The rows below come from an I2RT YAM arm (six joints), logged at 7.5 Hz.
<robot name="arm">
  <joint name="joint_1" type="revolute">
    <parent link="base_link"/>
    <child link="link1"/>
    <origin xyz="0 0 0.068" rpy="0 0 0"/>
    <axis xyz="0 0 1"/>
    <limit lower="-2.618" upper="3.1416"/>
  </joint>
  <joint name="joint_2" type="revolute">
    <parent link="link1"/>
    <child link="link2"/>
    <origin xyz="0.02 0.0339 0.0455" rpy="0 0 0"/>
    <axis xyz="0 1 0"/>
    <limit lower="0" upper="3.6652"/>
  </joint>
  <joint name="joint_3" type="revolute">
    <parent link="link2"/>
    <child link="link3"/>
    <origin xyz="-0.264 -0.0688 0" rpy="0 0 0"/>
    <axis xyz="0 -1 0"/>
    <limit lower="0" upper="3.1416"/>
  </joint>
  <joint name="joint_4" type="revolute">
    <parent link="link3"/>
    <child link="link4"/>
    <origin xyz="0.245 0.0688 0.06" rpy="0 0 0"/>
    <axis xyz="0 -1 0"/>
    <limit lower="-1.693" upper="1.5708"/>
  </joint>
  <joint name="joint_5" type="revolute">
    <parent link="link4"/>
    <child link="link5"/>
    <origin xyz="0.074 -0.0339 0.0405" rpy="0 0 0"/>
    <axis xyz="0 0 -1"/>
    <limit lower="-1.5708" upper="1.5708"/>
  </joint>
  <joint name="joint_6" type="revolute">
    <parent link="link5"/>
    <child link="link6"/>
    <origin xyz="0.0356 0 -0.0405" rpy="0 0 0"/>
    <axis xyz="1 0 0"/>
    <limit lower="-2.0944" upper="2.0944"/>
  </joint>
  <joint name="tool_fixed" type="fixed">
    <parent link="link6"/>
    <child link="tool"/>
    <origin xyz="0 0 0" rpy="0 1.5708 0"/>
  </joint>
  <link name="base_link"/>
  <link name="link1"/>
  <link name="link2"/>
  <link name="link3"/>
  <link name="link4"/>
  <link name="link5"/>
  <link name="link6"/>
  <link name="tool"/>
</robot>
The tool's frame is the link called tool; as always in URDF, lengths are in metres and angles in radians.
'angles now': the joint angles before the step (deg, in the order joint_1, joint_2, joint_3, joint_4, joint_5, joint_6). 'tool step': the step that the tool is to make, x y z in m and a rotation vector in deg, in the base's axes. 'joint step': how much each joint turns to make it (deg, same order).
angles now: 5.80, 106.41, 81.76, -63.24, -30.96, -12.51
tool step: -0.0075, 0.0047, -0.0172, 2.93, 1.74, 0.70
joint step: 0.64, 0.01, -4.23, 2.83, -3.10, 0.02
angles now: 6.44, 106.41, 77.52, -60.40, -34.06, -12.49
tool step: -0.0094, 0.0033, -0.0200, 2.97, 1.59, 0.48
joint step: 0.48, 0.03, -5.00, 3.80, -3.13, 0.00
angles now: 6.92, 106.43, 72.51, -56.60, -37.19, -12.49
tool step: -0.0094, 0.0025, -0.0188, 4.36, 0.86, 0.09
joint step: 0.26, 0.01, -5.05, 4.84, -4.43, 0.16
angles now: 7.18, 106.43, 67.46, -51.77, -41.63, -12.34
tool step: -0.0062, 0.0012, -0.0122, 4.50, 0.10, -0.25
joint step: -0.01, 0.00, -3.60, 4.27, -4.48, 0.29
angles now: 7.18, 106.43, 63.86, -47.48, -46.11, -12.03
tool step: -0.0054, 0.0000, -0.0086, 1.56, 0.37, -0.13
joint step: 0.00, 0.02, -2.42, 2.40, -1.59, 0.19
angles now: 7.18, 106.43, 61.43, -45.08, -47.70, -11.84
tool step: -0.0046, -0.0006, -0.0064, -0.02, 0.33, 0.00
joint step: -0.01, -0.01, -1.73, 1.39, -0.02, -0.01
